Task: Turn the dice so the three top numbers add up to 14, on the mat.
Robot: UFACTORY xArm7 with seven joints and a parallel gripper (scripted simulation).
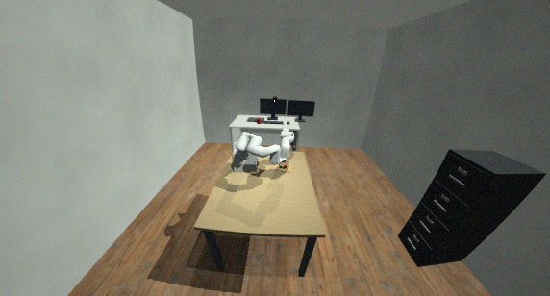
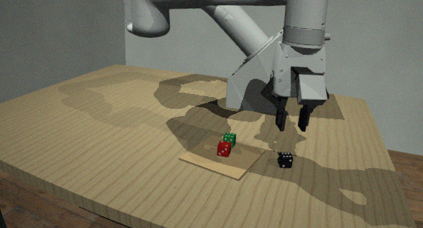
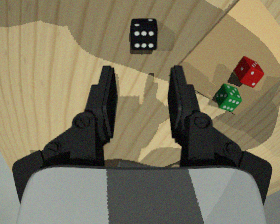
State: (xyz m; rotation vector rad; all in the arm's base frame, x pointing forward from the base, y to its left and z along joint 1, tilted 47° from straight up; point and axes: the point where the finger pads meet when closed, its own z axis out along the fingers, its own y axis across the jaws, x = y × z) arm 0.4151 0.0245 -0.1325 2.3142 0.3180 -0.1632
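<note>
Now: the black die 9 cm below my hand. Round my hand: red die: 13 cm to the right, 9 cm below; then green die: 13 cm to the right, 9 cm below, 5 cm behind; then tan mat: 13 cm to the right, 10 cm below.
</note>
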